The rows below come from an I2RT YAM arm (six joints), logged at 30 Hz.
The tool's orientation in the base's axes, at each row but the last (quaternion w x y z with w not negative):
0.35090, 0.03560, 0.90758, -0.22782
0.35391, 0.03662, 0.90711, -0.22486
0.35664, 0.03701, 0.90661, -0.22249
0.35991, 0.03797, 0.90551, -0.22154
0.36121, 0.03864, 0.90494, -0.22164
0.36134, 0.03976, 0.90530, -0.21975
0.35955, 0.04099, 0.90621, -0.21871
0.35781, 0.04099, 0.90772, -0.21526
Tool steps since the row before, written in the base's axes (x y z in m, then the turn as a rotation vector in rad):
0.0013, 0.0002, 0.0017, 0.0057, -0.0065, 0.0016
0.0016, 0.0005, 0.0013, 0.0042, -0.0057, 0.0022
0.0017, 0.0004, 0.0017, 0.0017, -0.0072, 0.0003
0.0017, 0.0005, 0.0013, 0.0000, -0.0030, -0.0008
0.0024, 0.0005, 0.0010, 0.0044, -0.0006, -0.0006
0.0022, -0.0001, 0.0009, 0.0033, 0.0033, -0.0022
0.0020, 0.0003, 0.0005, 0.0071, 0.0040, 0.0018
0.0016, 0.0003, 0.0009, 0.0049, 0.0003, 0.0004
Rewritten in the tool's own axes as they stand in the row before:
-0.0021, -0.0002, -0.0004, -0.0047, -0.0052, 0.0053
-0.0021, 0.0003, -0.0001, -0.0041, -0.0050, 0.0037
-0.0024, 0.0001, -0.0002, -0.0008, -0.0062, 0.0040
-0.0022, 0.0004, 0.0000, 0.0008, -0.0024, 0.0018
-0.0025, 0.0006, 0.0007, -0.0028, 0.0007, 0.0034
-0.0022, 0.0001, 0.0009, -0.0012, 0.0045, 0.0021
-0.0018, 0.0005, 0.0008, -0.0068, 0.0046, 0.0016
-0.0018, 0.0003, 0.0003, -0.0039, 0.0012, 0.0027

